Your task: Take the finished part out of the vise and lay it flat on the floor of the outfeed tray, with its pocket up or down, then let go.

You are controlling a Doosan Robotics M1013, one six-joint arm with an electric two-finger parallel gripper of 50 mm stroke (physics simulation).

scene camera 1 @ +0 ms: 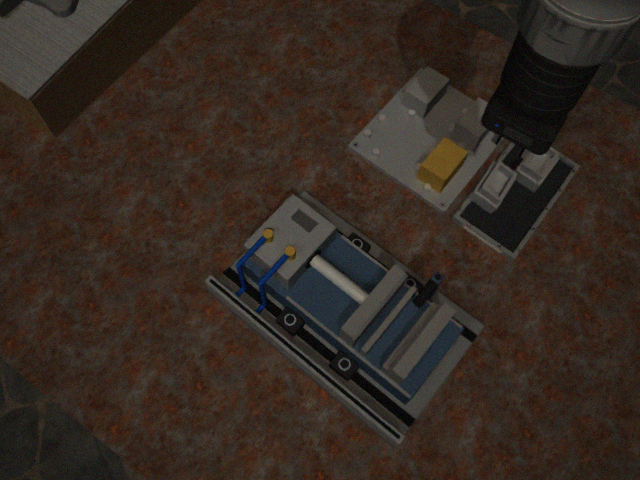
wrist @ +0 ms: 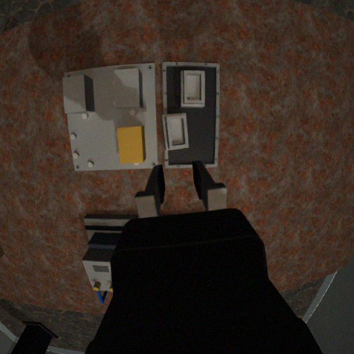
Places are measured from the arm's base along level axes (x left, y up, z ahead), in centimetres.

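Pixels of known places: gripper, between the fingertips: [scene camera 1: 511, 144].
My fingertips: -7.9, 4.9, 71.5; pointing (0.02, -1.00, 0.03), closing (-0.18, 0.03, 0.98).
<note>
Ahead of a thing's pixels: the offset from my fingertips to its middle, as dx, dy, dz. "spot": to the spot under its first point.
Two light grey parts with rectangular pockets facing up are in the dark-floored outfeed tray {spot: -4.4, -15.6, +2.4} [scene camera 1: 483, 238] [wrist: 217, 115]. One part {+9.2, -14.3, +6.1} [scene camera 1: 536, 166] [wrist: 193, 88] lies flat toward the far end. The other part {+3.1, -13.9, +1.2} [scene camera 1: 494, 184] [wrist: 175, 131] is turned slightly and its side is against the tray's rim beside the plate; whether its edge rests on that rim I cannot tell. My gripper [scene camera 1: 505, 148] [wrist: 178, 173] is open and empty, above the tray's near end in the wrist view. The vise {-21.3, -11.6, -11.0} [scene camera 1: 374, 304] shows no part between its jaws in the scene view.
A light plate {+8.8, -16.2, -9.5} [scene camera 1: 390, 147] [wrist: 100, 150] beside the tray bears two grey blocks {+14.4, -14.0, -12.8} [scene camera 1: 424, 91] [wrist: 128, 88], a yellow block {+3.3, -14.0, -6.5} [scene camera 1: 443, 162] [wrist: 131, 145] and small pegs. A black post with a blue end {spot: -17.9, -7.0, -2.7} [scene camera 1: 428, 289] and blue hoses {spot: -25.2, -5.6, -20.1} [scene camera 1: 262, 281] stick up at the vise.
</note>
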